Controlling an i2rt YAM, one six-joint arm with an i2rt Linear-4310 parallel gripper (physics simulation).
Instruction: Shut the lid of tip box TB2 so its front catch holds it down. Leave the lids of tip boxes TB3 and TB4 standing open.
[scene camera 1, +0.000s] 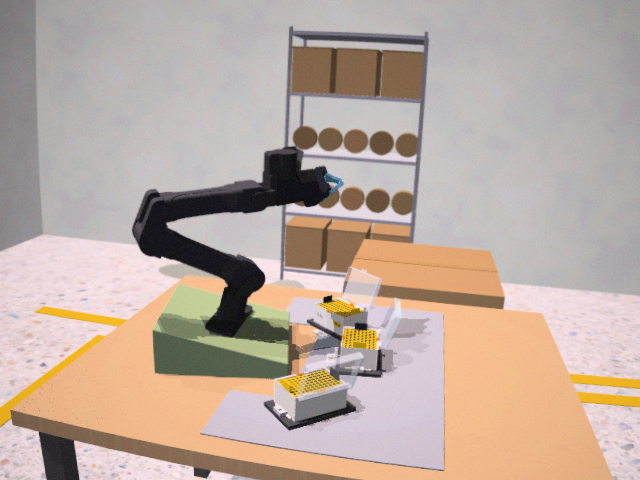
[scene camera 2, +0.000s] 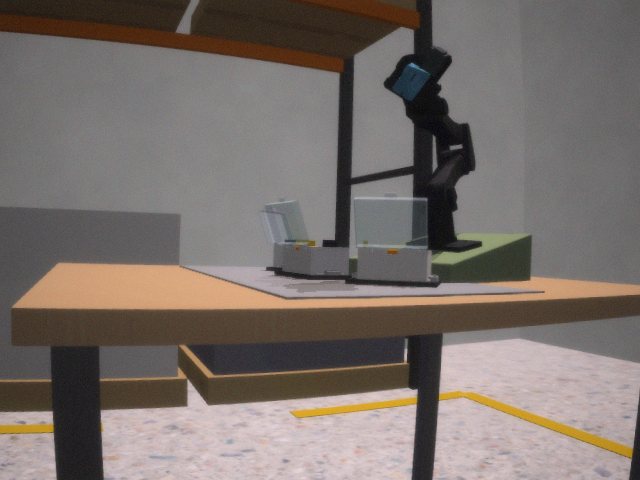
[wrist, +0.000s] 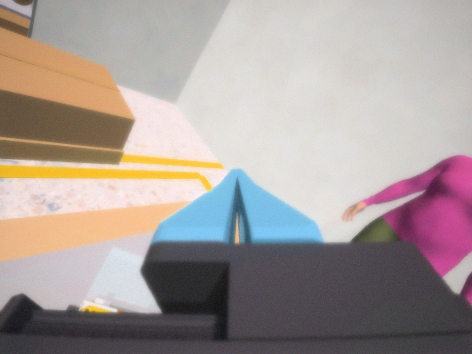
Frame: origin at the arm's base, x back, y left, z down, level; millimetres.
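Where they show: gripper, fingertip midpoint: (scene camera 1: 342, 182) (scene camera 2: 406, 68) (wrist: 236, 177); arm's base, origin of the base link: (scene camera 1: 229, 318) (scene camera 2: 442, 246).
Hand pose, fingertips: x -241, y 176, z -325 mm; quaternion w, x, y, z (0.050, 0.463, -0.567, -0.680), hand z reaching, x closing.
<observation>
Things, the pixels of their top centre, and the offset from my fingertips. "*": a spot on its surface instead. Level surfaces: height alone.
- back box, surface spot: (scene camera 1: 324, 316) * dz +357, dx +25, dy -23 mm
- open lid, surface spot: (wrist: 120, 277) * dz +296, dx -45, dy +69 mm
- grey mat, its level: dz +394 mm
- wooden table, its level: dz +397 mm
Three white tip boxes with yellow racks show, and their labels are too small to read. The front box (scene camera 1: 319, 403) (scene camera 2: 393, 266) has its clear lid (scene camera 1: 354, 367) (scene camera 2: 391, 222) standing open. The middle box (scene camera 1: 360, 356) has its lid (scene camera 1: 393, 322) open. The back box (scene camera 1: 324, 316) has its lid (scene camera 1: 361, 286) open. In the wrist view, part of an open lid (wrist: 120, 277) shows at the lower left; I cannot tell which box it belongs to. My gripper (scene camera 1: 341, 182) (scene camera 2: 412, 81) (wrist: 236, 177) is shut and empty, high above the boxes and apart from them.
The boxes stand on a grey mat (scene camera 1: 413, 413) (scene camera 2: 320, 293) on the wooden table (scene camera 1: 496, 392) (scene camera 2: 118, 289). The arm's base stands on a green wedge block (scene camera 1: 217, 356) (scene camera 2: 485, 268). A large cardboard box (scene camera 1: 429, 263) (wrist: 55, 100) is beyond the table. A person in pink (wrist: 440, 210) shows at the right of the wrist view.
</observation>
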